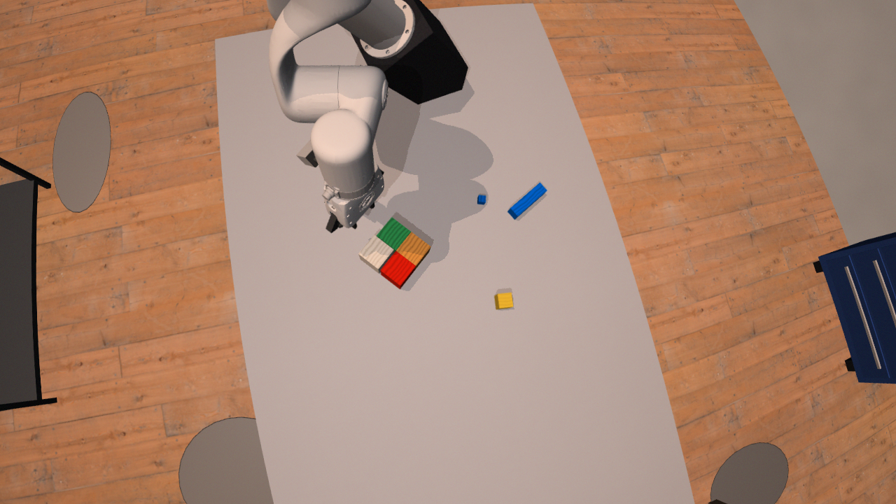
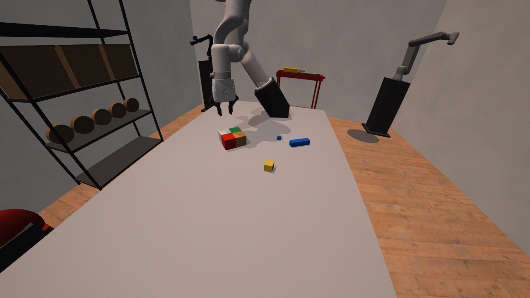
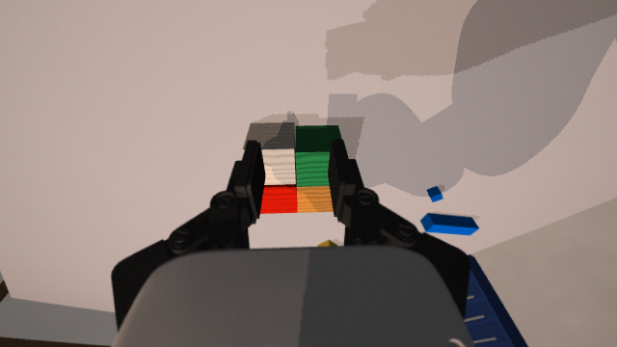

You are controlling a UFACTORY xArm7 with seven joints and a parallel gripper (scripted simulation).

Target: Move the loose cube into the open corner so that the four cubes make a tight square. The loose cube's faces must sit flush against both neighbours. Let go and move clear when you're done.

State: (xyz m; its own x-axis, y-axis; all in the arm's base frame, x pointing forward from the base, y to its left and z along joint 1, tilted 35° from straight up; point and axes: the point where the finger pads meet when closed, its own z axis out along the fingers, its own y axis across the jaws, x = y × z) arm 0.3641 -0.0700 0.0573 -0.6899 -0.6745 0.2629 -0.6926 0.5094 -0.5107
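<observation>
The white cube lies 100 mm below my hand, 60 mm ahead of it and 20 mm to the left of it. The rest, counted from my hand: red cube (100 mm below, 100 mm ahead, 60 mm to the left); then orange cube (100 mm to the left, 100 mm below, 70 mm ahead); then green cube (100 mm below, 60 mm to the left, 30 mm ahead).
</observation>
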